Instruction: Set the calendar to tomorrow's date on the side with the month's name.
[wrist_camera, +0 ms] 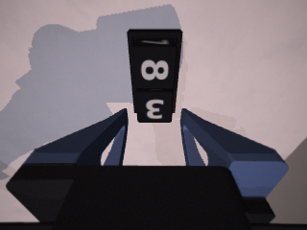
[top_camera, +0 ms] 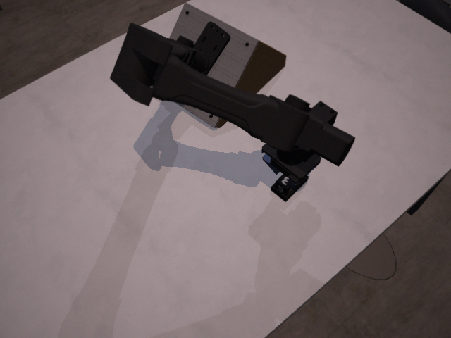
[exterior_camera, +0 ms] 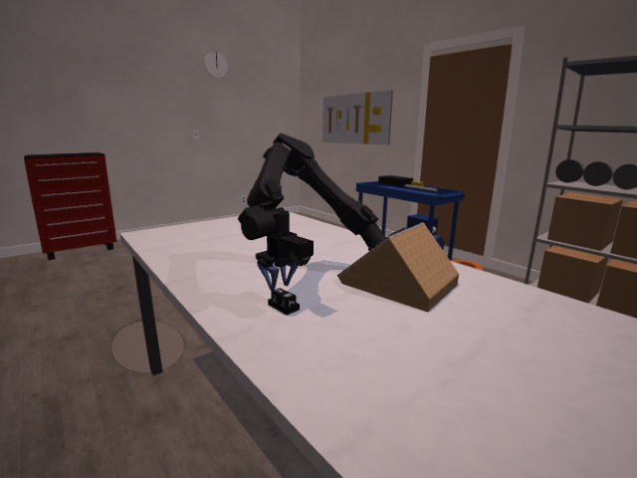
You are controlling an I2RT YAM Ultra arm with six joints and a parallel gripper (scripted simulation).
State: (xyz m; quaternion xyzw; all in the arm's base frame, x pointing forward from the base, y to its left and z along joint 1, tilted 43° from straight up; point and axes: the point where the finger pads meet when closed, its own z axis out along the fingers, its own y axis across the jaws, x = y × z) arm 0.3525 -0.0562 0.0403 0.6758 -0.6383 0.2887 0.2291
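Right now the black cube is 3 cm below my hand. From my hand the other things lie so: black tray: 2 cm to the left, 5 cm below.
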